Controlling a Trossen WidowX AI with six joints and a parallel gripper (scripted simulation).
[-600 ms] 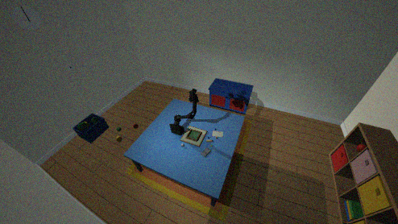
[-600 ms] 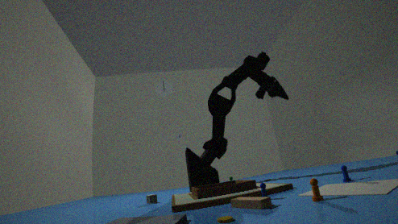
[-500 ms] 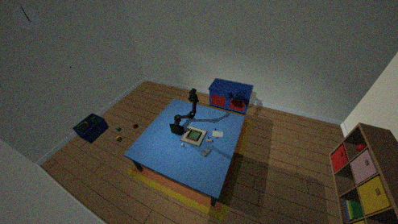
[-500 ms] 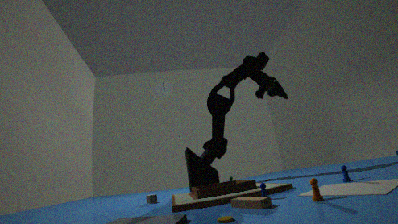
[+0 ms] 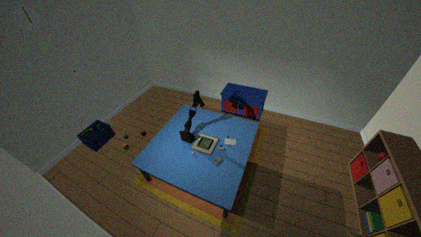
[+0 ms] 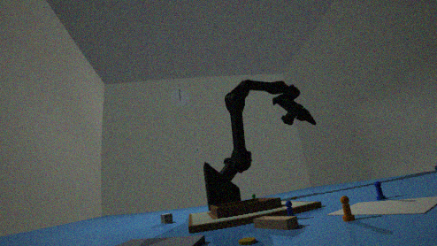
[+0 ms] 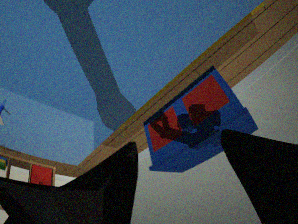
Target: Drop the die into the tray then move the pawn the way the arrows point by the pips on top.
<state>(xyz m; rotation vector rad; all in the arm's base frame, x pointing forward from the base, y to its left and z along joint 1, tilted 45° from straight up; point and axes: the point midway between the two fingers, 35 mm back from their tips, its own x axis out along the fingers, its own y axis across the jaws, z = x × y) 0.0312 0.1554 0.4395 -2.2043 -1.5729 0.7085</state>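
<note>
Right now my gripper tip is 180 mm short of the white die, 640 mm to the left of it and 280 mm above it. The rest, counted from my gripper tip: green pawn 120 mm ahead, 360 mm to the right, 260 mm below; white card 520 mm ahead, 250 mm to the right, 290 mm below; green dice tray 240 mm ahead, 430 mm to the right, 280 mm below.
</note>
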